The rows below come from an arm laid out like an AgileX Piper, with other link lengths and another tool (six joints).
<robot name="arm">
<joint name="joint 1" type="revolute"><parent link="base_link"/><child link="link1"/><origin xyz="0.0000 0.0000 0.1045"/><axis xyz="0 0 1"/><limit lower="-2.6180" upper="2.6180"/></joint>
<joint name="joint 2" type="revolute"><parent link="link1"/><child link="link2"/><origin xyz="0.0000 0.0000 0.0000" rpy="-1.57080 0.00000 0.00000"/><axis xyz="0 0 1"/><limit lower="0.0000" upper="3.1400"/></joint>
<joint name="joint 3" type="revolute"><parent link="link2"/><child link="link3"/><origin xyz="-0.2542 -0.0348 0.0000"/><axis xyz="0 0 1"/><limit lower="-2.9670" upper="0.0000"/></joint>
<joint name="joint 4" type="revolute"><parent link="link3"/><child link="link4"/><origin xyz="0.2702 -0.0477 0.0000" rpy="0.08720 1.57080 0.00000"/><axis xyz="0 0 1"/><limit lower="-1.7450" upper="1.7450"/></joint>
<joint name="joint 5" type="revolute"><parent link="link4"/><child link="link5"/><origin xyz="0.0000 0.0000 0.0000" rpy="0.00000 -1.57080 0.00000"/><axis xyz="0 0 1"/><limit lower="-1.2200" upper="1.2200"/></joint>
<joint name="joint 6" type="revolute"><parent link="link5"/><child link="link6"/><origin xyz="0.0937 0.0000 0.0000" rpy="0.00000 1.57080 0.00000"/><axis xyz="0 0 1"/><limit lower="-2.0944" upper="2.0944"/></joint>
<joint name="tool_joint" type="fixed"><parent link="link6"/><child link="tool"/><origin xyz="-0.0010 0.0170 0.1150" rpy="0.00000 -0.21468 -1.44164"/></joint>
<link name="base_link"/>
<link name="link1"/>
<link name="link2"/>
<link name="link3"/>
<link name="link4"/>
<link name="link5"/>
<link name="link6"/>
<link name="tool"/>
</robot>
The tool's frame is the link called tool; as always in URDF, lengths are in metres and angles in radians.
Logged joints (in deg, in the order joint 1, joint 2, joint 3, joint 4, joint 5, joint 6), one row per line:
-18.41, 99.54, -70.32, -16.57, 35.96, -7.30
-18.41, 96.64, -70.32, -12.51, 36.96, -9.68
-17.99, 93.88, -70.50, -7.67, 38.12, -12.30
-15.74, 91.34, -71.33, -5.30, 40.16, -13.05
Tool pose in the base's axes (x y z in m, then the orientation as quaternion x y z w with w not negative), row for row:
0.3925, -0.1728, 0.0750, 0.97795, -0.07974, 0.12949, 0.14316
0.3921, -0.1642, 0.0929, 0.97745, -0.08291, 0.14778, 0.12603
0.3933, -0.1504, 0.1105, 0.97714, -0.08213, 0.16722, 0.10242
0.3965, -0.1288, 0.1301, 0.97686, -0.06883, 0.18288, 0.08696
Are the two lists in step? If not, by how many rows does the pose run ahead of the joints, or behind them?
They are in step.
